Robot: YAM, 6 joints.
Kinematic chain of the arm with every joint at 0, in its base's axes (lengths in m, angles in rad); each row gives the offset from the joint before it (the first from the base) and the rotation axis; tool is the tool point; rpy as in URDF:
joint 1: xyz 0 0 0.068 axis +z
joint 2: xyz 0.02 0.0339 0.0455 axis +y
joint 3: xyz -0.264 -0.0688 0 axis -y
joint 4: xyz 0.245 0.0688 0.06 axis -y
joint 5: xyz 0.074 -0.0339 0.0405 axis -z
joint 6: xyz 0.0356 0 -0.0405 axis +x
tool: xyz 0 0 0 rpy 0 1.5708 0
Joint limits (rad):
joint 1: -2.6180..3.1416
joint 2: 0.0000..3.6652
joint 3: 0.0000..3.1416
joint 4: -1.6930..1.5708
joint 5: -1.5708..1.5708
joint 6: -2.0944..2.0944
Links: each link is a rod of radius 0.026 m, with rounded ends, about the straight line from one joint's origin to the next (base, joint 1, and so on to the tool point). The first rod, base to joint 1, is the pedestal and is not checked.
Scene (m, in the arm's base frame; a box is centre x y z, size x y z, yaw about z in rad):
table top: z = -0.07
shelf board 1: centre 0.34 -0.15 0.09 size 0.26 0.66 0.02 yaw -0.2
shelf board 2: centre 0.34 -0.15 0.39 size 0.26 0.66 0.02 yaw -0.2
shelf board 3: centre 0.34 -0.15 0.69 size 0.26 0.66 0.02 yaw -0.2
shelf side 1: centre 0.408 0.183 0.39 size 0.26 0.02 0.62 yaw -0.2
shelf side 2: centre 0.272 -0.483 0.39 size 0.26 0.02 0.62 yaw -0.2
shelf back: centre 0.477 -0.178 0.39 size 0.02 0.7 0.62 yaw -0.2
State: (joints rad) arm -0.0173 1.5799 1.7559 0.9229 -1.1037 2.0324
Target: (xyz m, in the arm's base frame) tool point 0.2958 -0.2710 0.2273
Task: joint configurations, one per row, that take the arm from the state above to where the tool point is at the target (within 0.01 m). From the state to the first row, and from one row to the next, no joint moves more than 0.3 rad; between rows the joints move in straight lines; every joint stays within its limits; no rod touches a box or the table.
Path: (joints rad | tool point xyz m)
1: -0.2838 1.5268 1.6650 0.7941 -1.0249 2.0448 | 0.2945 -0.0542 0.5447
2: -0.5503 1.4736 1.5741 0.6654 -0.9460 2.0572 | 0.2712 -0.1325 0.5263
3: -0.8168 1.4205 1.4832 0.5366 -0.8672 2.0696 | 0.2261 -0.2011 0.5045
4: -1.0833 1.3673 1.3923 0.4078 -0.7884 2.0820 | 0.1628 -0.2533 0.4797
5: -1.3498 1.3142 1.3014 0.2791 -0.7095 2.0944 | 0.0876 -0.2839 0.4523
6: -1.3564 1.3017 1.0198 0.4570 -0.8957 2.0737 | 0.0903 -0.2839 0.3742
7: -1.3630 1.2893 0.7382 0.6350 -1.0818 2.0531 | 0.0879 -0.2648 0.2975
8: -1.3696 1.2768 0.4566 0.8129 -1.2680 2.0324 | 0.0811 -0.2275 0.2273
9: -1.1871 1.4760 0.6581 0.8077 -1.2238 2.0324 | 0.1405 -0.2586 0.2377
10: -1.0047 1.6751 0.8597 0.8024 -1.1797 2.0324 | 0.2137 -0.2750 0.2377
11: -0.8222 1.8743 1.0613 0.7972 -1.1356 2.0324 | 0.2958 -0.2710 0.2273

